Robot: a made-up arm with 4 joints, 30 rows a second.
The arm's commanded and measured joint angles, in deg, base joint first. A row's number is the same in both.
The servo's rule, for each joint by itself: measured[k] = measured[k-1] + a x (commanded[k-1-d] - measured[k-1]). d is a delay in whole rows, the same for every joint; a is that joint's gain. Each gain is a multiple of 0.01, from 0.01 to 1. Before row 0 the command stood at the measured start. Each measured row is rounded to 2 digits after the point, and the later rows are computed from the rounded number. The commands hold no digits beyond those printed.
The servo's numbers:
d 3
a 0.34 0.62 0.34 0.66
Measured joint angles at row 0:
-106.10 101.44 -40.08 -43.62
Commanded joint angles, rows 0 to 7:
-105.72 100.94 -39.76 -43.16
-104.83 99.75 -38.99 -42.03
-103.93 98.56 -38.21 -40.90
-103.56 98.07 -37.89 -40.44
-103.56 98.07 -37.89 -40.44
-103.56 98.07 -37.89 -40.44
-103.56 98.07 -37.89 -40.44
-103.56 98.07 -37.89 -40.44
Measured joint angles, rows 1 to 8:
-106.10 101.44 -40.08 -43.62
-106.10 101.44 -40.08 -43.62
-106.10 101.44 -40.08 -43.62
-105.97 101.13 -39.97 -43.32
-105.58 100.27 -39.64 -42.47
-105.02 99.21 -39.15 -41.43
-104.52 98.50 -38.72 -40.78
-104.19 98.23 -38.44 -40.56

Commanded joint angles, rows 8 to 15:
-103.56 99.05 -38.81 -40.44
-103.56 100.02 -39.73 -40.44
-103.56 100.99 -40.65 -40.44
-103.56 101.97 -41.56 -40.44
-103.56 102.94 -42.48 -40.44
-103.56 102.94 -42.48 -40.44
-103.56 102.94 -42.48 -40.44
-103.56 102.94 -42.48 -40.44
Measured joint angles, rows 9 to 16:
-103.98 98.13 -38.25 -40.48
-103.84 98.09 -38.13 -40.45
-103.74 98.08 -38.05 -40.44
-103.68 98.68 -38.31 -40.44
-103.64 99.51 -38.79 -40.44
-103.61 100.43 -39.42 -40.44
-103.59 101.38 -40.15 -40.44
-103.58 102.35 -40.94 -40.44

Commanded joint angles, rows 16 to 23:
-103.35 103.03 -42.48 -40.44
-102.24 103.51 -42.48 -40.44
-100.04 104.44 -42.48 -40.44
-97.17 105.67 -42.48 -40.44
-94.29 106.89 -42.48 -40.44
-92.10 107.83 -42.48 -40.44
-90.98 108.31 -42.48 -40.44
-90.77 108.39 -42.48 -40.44
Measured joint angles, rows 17 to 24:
-103.57 102.72 -41.46 -40.44
-103.57 102.86 -41.81 -40.44
-103.57 102.91 -42.04 -40.44
-103.50 102.98 -42.19 -40.44
-103.07 103.31 -42.29 -40.44
-102.04 104.01 -42.35 -40.44
-100.38 105.04 -42.39 -40.44
-98.31 106.19 -42.42 -40.44

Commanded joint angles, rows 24 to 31:
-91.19 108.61 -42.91 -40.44
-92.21 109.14 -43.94 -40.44
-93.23 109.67 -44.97 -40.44
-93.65 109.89 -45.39 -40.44
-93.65 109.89 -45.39 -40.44
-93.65 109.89 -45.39 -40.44
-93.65 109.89 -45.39 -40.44
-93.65 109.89 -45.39 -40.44
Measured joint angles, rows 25 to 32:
-96.20 107.21 -42.44 -40.44
-94.43 107.89 -42.45 -40.44
-93.19 108.20 -42.46 -40.44
-92.51 108.45 -42.61 -40.44
-92.41 108.88 -43.06 -40.44
-92.69 109.37 -43.71 -40.44
-93.02 109.69 -44.28 -40.44
-93.23 109.81 -44.66 -40.44

